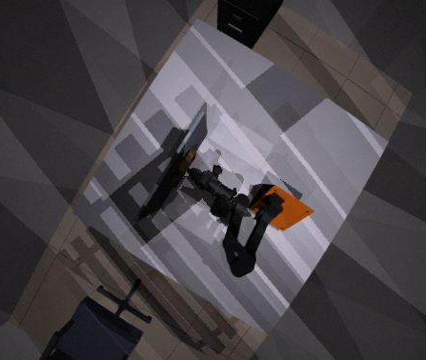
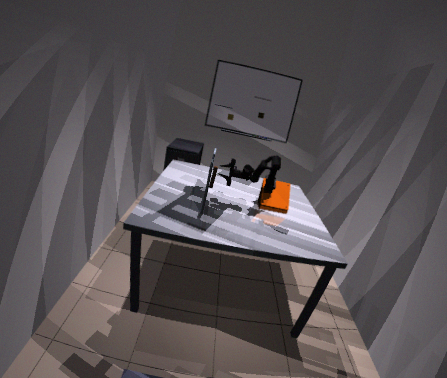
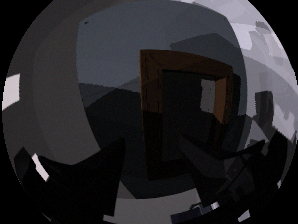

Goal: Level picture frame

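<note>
Right now the brown picture frame is 30 mm ahead of my gripper tip, 10 mm to the left of it and 50 mm below it. The rest, counted from my gripper tip: thin grey wall panel: 40 mm ahead, 30 mm to the left, 70 mm below.
</note>
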